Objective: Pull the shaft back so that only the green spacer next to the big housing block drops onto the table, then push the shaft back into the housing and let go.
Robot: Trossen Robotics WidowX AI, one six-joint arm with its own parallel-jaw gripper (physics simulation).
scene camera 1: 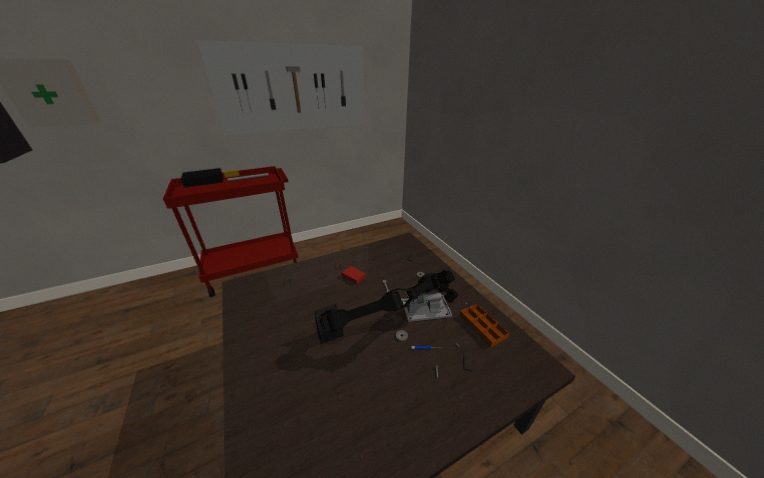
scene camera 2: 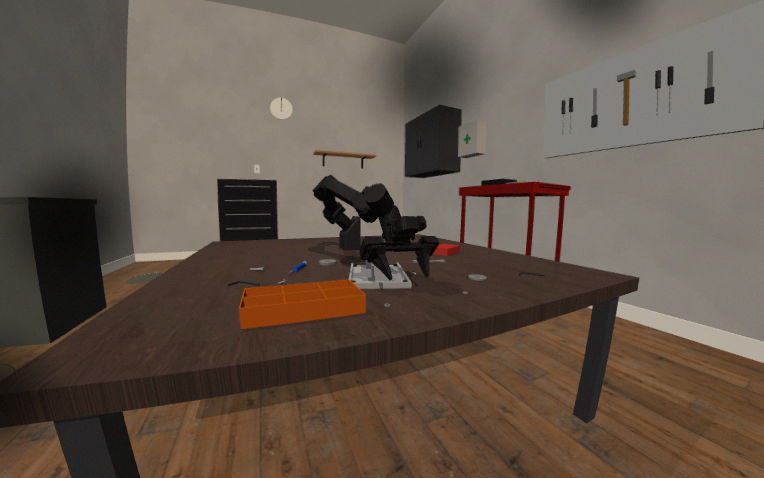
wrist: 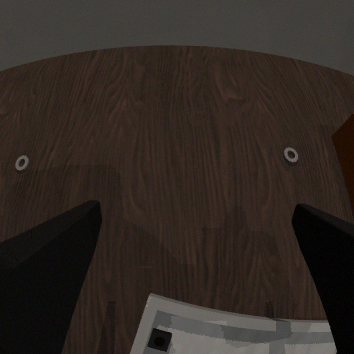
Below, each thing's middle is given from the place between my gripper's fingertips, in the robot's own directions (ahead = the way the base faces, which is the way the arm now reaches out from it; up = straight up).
Labels:
The orange compartment tray (scene camera 2: 261,306) lies 230 mm to the right of my hand and 20 mm below it.

